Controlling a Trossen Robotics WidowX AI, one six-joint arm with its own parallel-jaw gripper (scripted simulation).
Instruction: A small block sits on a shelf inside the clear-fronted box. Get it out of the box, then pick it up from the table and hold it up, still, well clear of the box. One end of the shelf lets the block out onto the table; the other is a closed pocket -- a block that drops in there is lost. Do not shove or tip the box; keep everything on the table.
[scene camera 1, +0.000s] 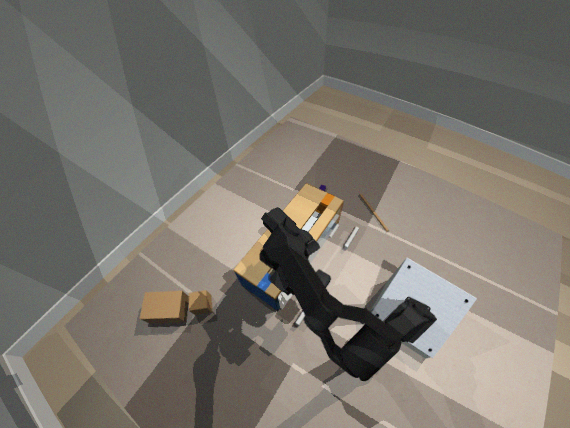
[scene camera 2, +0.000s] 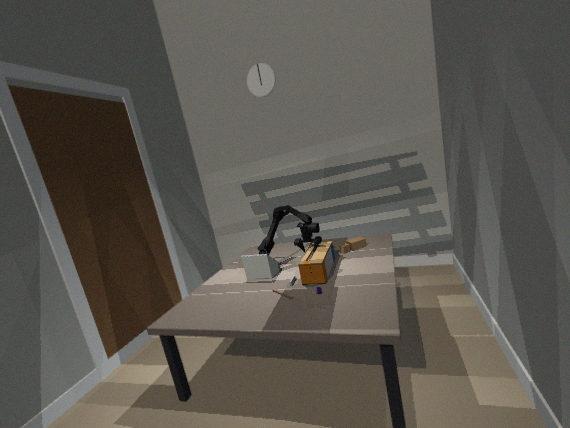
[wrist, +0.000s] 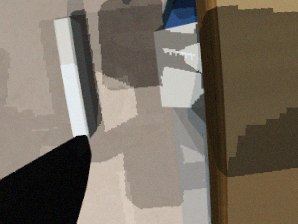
Observation:
I see a box (scene camera 1: 312, 209).
The box is seen too in scene camera 2 (scene camera 2: 314, 268) and in the wrist view (wrist: 222, 75).

